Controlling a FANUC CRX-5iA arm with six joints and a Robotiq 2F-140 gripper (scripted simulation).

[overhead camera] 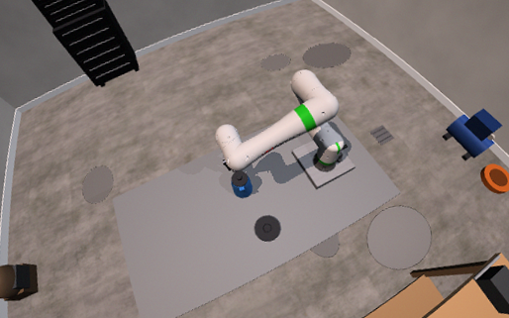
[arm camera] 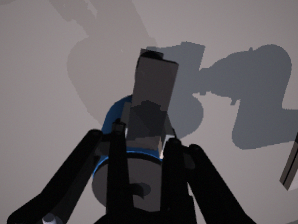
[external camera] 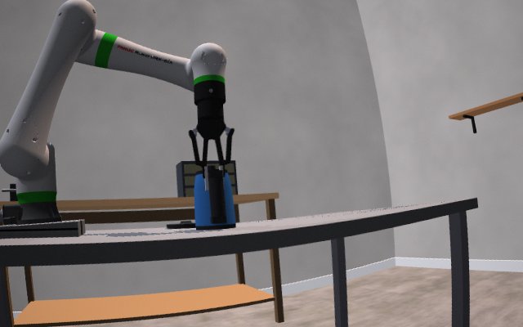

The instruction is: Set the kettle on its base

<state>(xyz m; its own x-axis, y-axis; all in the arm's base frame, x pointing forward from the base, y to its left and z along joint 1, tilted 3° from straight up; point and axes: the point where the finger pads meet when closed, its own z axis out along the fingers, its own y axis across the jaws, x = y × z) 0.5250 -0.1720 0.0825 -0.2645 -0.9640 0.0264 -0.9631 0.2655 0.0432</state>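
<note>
The blue kettle lies 50 mm below my hand, 30 mm to the left of it and 10 mm ahead of it. Also, from my hand: round black base: 360 mm to the left, 130 mm below, 10 mm ahead.
</note>
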